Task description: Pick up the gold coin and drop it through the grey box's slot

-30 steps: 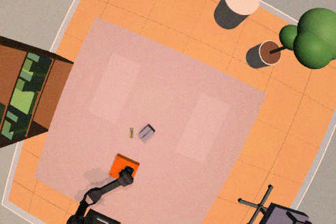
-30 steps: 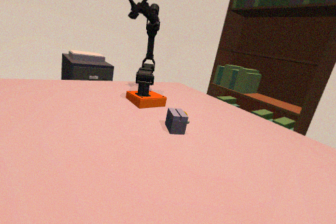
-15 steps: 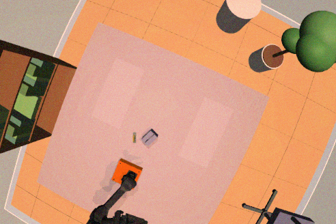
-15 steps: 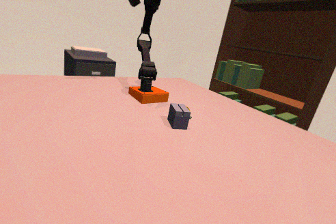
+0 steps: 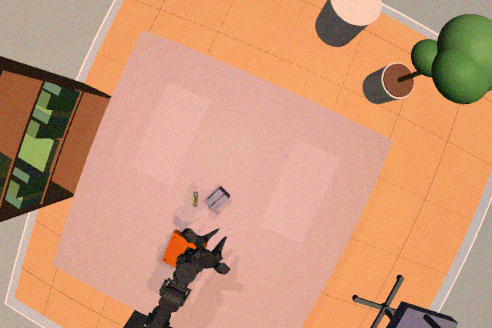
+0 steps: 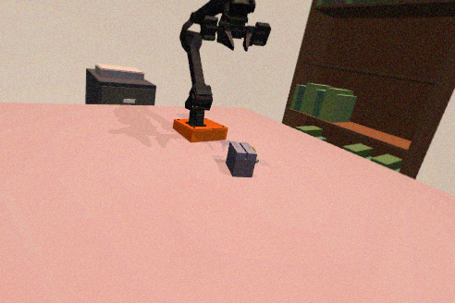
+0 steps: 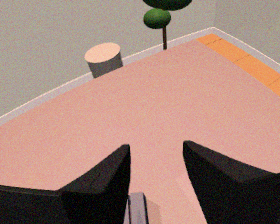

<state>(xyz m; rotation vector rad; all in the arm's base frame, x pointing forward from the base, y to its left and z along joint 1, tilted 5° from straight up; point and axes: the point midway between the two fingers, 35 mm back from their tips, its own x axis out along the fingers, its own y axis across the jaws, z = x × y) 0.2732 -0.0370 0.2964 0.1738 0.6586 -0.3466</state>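
Now: gripper tip 50 mm past the gold coin, 150 mm to the right of it and 320 mm above it.
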